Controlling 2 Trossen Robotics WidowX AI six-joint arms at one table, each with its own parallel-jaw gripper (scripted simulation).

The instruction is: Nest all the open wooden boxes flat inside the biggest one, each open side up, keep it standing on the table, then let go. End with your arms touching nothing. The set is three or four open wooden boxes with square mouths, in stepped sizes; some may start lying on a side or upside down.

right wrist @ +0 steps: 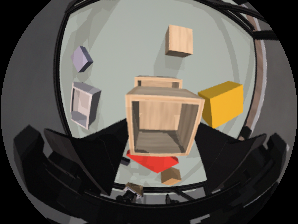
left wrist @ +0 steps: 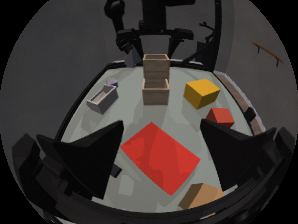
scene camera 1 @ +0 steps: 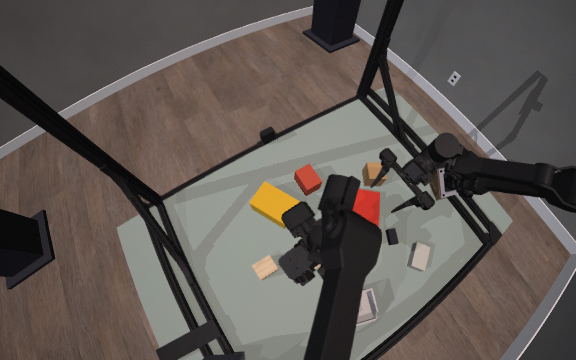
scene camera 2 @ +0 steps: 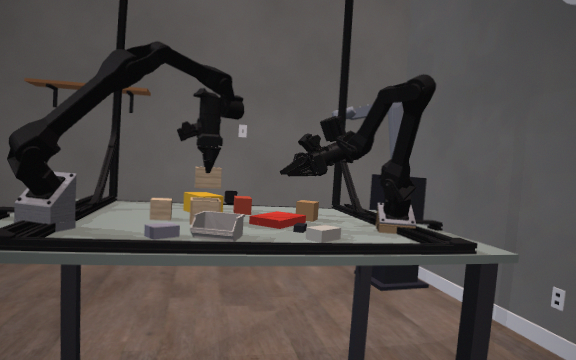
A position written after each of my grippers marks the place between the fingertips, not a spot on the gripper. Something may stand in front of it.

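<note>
Scene camera 1 shows a yellow block (scene camera 1: 269, 201), my right gripper (scene camera 1: 313, 249) and my left gripper (scene camera 1: 380, 199). In scene camera 2: my left gripper (scene camera 2: 283, 173) and a red slab (scene camera 2: 279, 220). The left wrist view contains a tan block (left wrist: 198, 194), the red slab (left wrist: 168, 164), the yellow block (left wrist: 199, 93) and my left gripper (left wrist: 163, 124). Visible in the right wrist view are a small wooden box (right wrist: 178, 40), a middle-sized wooden box (right wrist: 162, 121), a grey bin (right wrist: 80, 109) and the yellow block (right wrist: 223, 102).
</note>
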